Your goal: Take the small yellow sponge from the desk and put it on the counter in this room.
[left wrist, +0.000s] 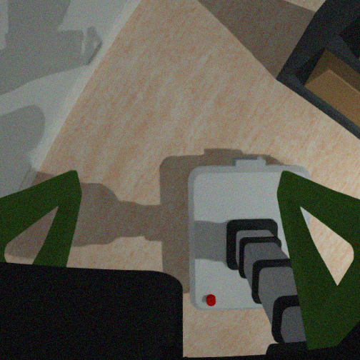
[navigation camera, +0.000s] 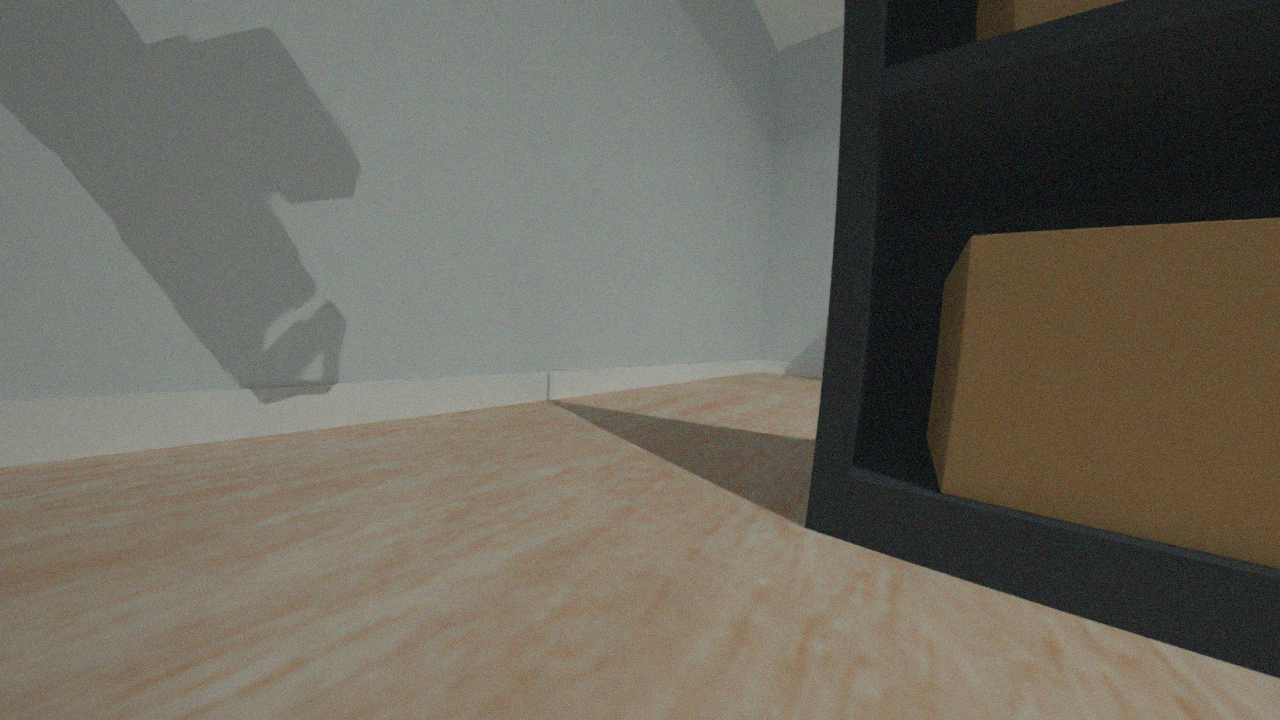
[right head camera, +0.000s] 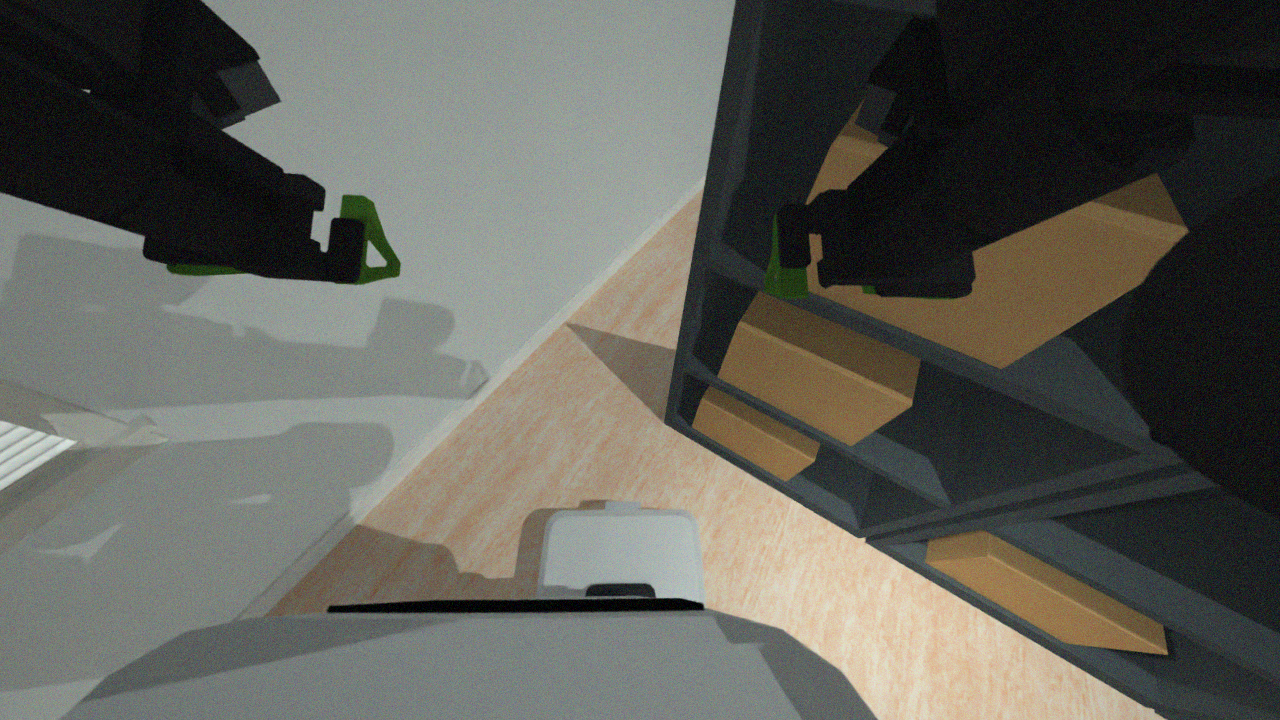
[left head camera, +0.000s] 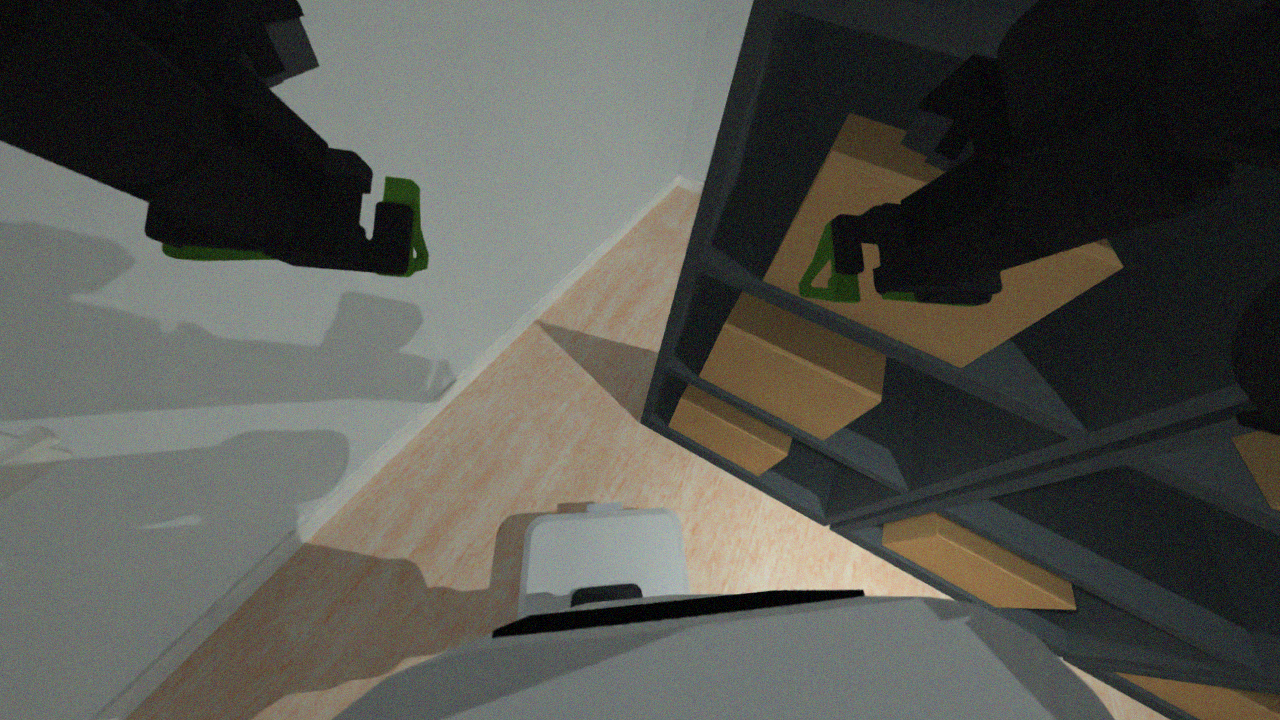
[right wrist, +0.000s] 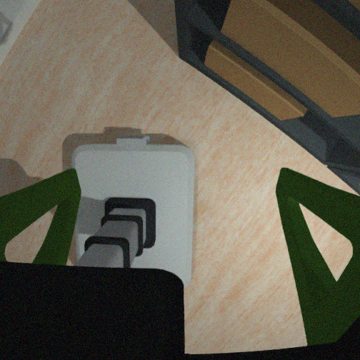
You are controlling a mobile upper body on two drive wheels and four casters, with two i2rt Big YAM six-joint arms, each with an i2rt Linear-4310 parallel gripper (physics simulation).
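Frame: origin at the left arm's base, x up, y left, z back, level; metres.
Seen in the pictures: left gripper, fingertip midpoint: (right head camera: 347,266) (left head camera: 365,256); right gripper, fingertip midpoint: (right head camera: 815,286) (left head camera: 842,291).
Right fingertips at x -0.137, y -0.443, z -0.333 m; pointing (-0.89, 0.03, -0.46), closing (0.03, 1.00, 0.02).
Observation:
A point is followed by its place in that frame.
The small yellow sponge, the desk and the counter do not show in these views. My left gripper (left head camera: 299,255) (right head camera: 281,266) (left wrist: 178,181) is open, with no object between its green fingers; it hangs high in front of the pale wall. My right gripper (left head camera: 908,288) (right head camera: 854,279) (right wrist: 177,179) is open, also with no object between its fingers; it hangs in front of the dark shelf unit (left head camera: 948,505) (right head camera: 1002,497) @(z -0.258, x -0.739, y -1.150 m) (right wrist: 270,120) (navigation camera: 854,268) @(z -0.738, x -1.097, y -0.428 m).
Cardboard boxes (left head camera: 796,367) @(z -0.557, x -0.627, y -0.736 m) (right head camera: 819,371) @(z -0.551, x -0.634, y -0.746 m) (navigation camera: 1109,376) sit in the shelf unit at the right. A pale wall (left head camera: 537,107) @(z -1.603, x -0.440, y 0.020 m) (right head camera: 501,116) @(z -1.380, x -0.365, y 0.168 m) (navigation camera: 554,179) @(z -1.394, x -0.722, y 0.158 m) stands at the left. My white base (left head camera: 604,555) @(z -0.187, x -1.150, y -0.220 m) (right head camera: 622,550) @(z -0.196, x -1.150, y -0.228 m) (left wrist: 215,195) (right wrist: 165,175) is on the wood-look floor (navigation camera: 447,555) @(z -0.628, x -1.410, y -0.026 m).

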